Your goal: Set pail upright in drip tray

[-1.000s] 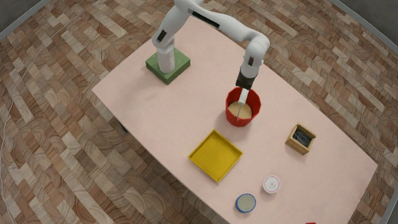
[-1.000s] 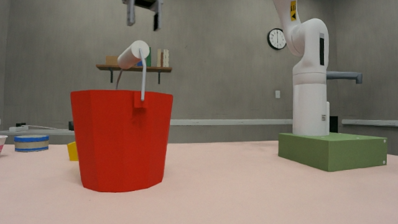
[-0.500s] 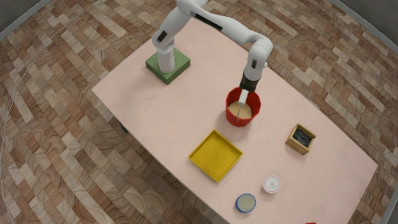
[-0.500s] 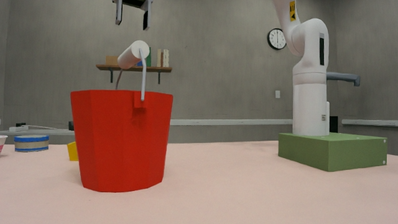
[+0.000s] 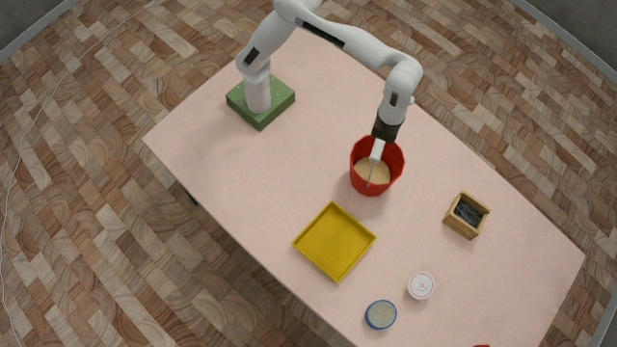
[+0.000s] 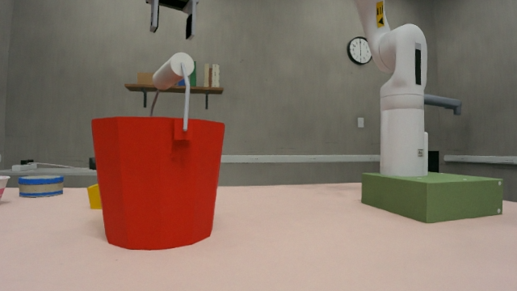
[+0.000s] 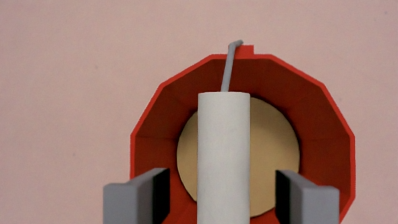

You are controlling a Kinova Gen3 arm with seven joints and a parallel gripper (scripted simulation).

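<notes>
Right now the red pail is 180 mm below my hand and 10 mm ahead of it. Round my hand: yellow drip tray 310 mm below, 270 mm to the right, 90 mm ahead; wooden box 390 mm ahead, 280 mm below, 140 mm to the left.
</notes>
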